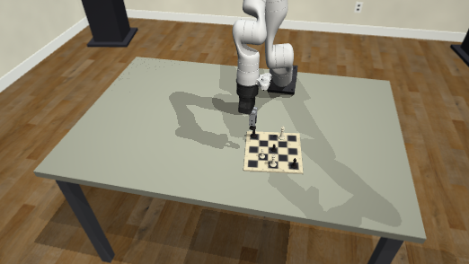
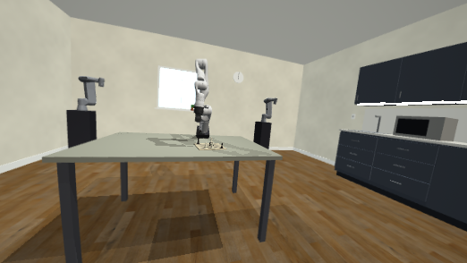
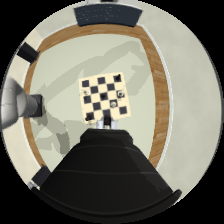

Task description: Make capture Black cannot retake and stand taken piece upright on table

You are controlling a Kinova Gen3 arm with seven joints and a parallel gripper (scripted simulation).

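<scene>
Right now my hand is 10 mm short of the chessboard, 80 mm to the right of it and 150 mm above it.
</scene>
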